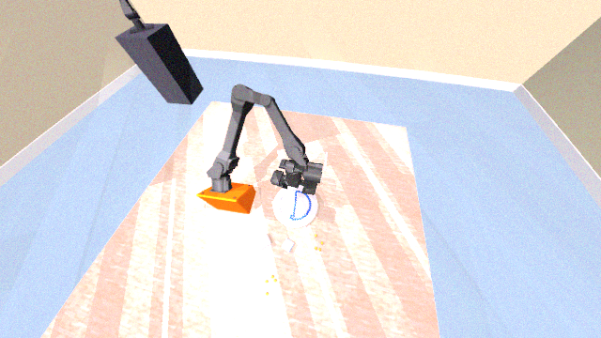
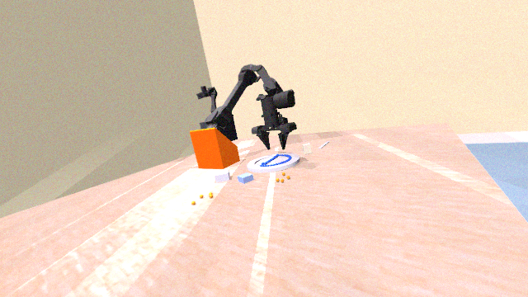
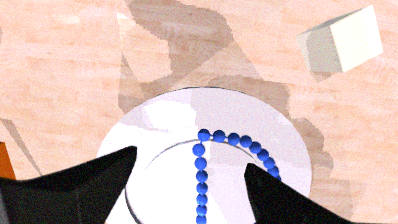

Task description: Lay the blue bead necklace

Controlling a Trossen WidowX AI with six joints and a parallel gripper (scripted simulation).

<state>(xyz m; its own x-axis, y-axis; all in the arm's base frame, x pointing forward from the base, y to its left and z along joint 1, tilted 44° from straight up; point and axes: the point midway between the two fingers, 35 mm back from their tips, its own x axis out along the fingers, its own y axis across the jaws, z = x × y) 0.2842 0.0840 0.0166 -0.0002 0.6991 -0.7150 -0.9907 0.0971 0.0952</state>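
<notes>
Now: gripper tip 10 mm short of the round white bead board, 60 mm to the left of it and 30 mm above it. The rest, counted from my gripper tip: white stick (130 mm ahead, 200 mm to the left, 40 mm below); light blue cube (10 mm ahead, 230 mm to the right, 30 mm below); beige cube (100 mm ahead, 80 mm to the left, 20 mm below).
</notes>
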